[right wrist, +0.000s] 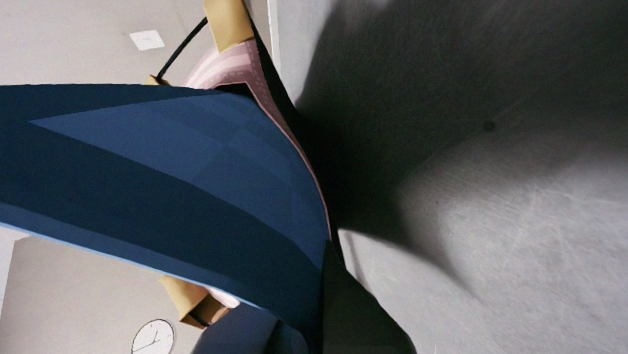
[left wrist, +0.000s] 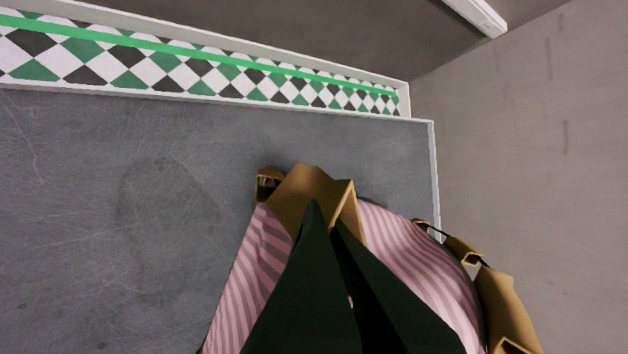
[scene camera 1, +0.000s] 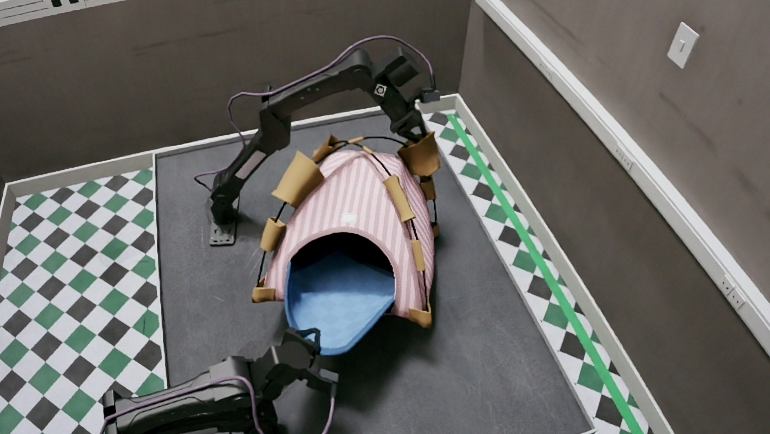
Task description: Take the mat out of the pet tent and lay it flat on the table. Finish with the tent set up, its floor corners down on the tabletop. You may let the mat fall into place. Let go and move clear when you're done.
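Observation:
The pink-striped pet tent (scene camera 1: 345,188) (left wrist: 415,270) (right wrist: 235,65) is in the middle, tilted, its opening toward the lower part of scene camera 1. Its front corners appear raised; contact at the back is hidden. The blue mat (scene camera 1: 339,299) (right wrist: 200,160) sticks partly out of the opening, its inner part hidden inside. My left gripper (scene camera 1: 416,135) (left wrist: 314,207) is shut on a tan pole sleeve near the tent's top right. My right gripper (scene camera 1: 315,335) (right wrist: 321,248) is shut on the mat's outer edge, in front of the opening.
The dark tabletop (scene camera 1: 485,355) (left wrist: 100,200) (right wrist: 525,200) shows around the tent, with shadow below the mat. A raised pale rim (scene camera 1: 539,237) and walls stand beyond the checkered strip at right. The left arm arches behind the tent; the right arm reaches in from the lower left.

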